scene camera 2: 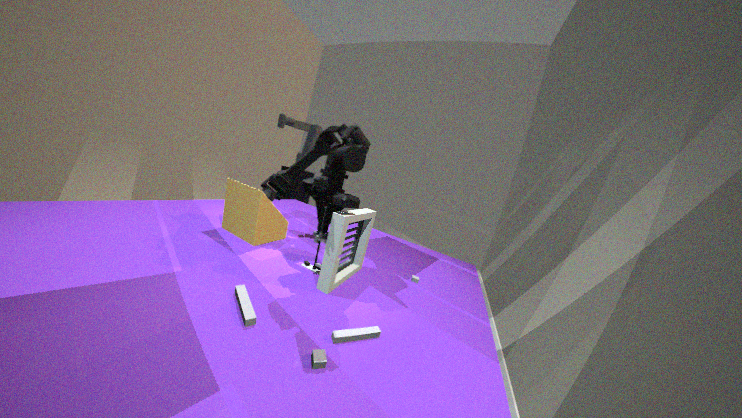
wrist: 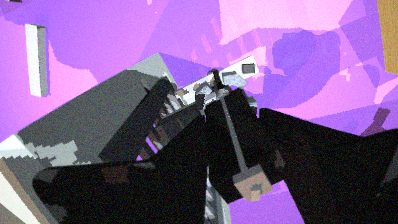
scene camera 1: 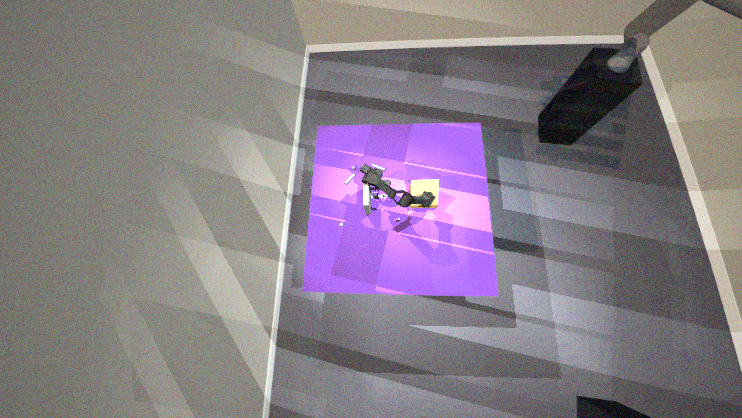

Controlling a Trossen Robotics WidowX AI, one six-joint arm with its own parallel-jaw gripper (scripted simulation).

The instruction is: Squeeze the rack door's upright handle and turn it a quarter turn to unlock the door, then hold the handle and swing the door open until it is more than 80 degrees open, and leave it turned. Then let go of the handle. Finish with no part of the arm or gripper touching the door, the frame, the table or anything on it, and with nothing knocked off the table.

Labels:
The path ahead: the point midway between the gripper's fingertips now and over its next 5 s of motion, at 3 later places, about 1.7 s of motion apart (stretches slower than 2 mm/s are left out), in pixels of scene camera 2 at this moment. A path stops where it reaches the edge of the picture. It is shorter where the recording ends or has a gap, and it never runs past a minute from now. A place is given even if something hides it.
My gripper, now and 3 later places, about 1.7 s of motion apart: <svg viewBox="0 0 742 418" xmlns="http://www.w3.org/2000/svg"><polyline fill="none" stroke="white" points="323,223 316,217 328,212 336,209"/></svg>

